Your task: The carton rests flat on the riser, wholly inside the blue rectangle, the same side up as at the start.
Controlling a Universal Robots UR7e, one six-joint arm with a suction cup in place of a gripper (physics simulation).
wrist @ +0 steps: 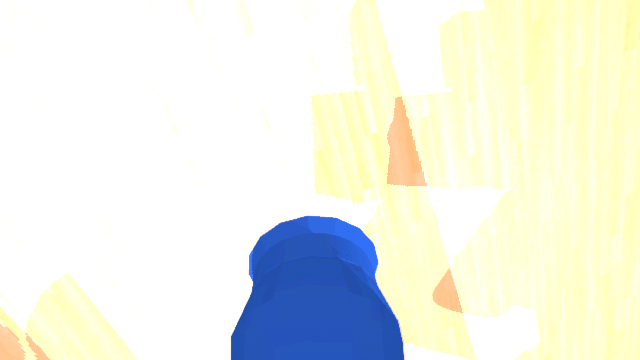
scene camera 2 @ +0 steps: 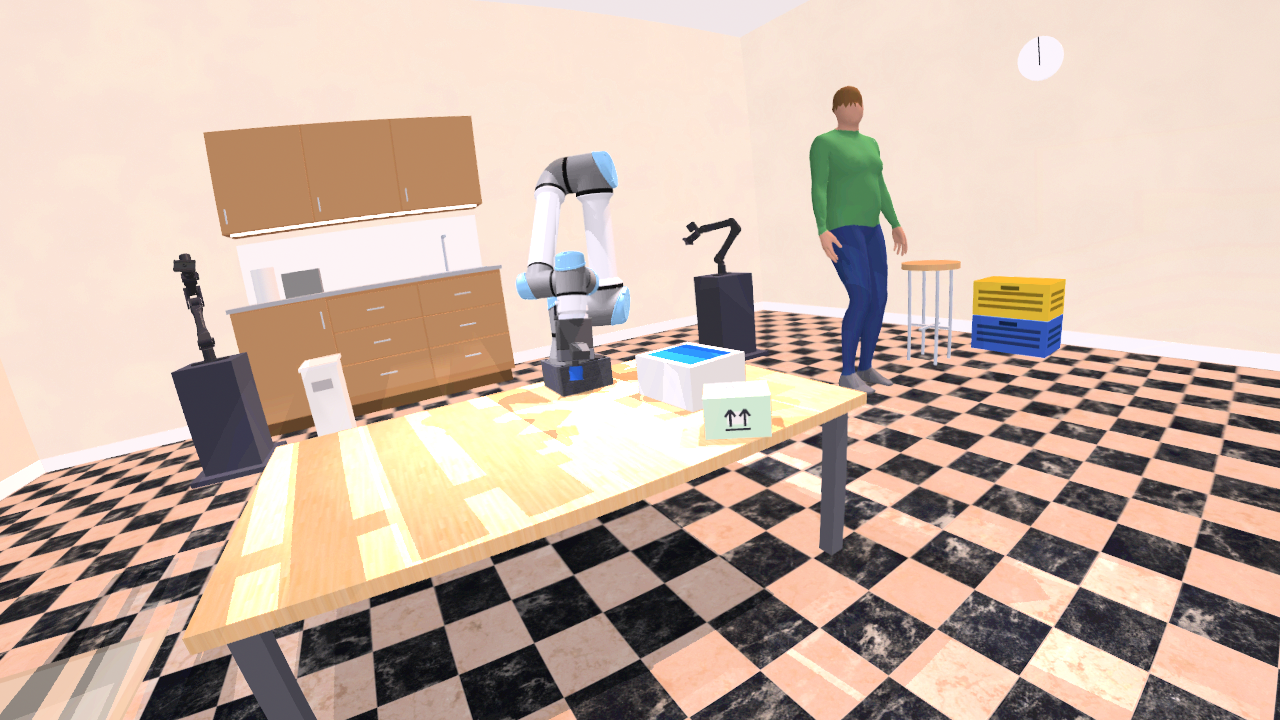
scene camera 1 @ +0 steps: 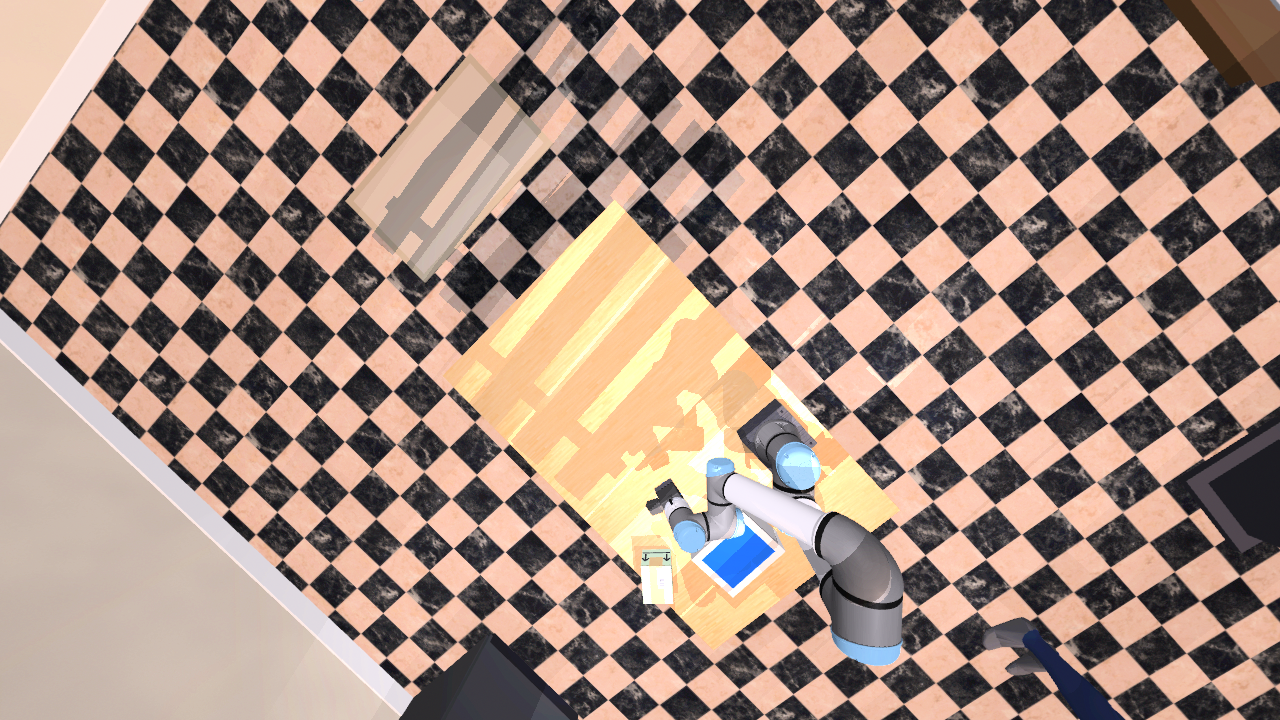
Observation:
My suction cup (wrist: 313,278) holds nothing. The table carries a carton (scene camera 2: 735,410) and a white riser (scene camera 2: 675,375).
The carton shows as well in scene camera 1 (scene camera 1: 656,567). The wrist view misses the carton: it is out of frame. The wrist view does not show the white riser: it is out of frame.

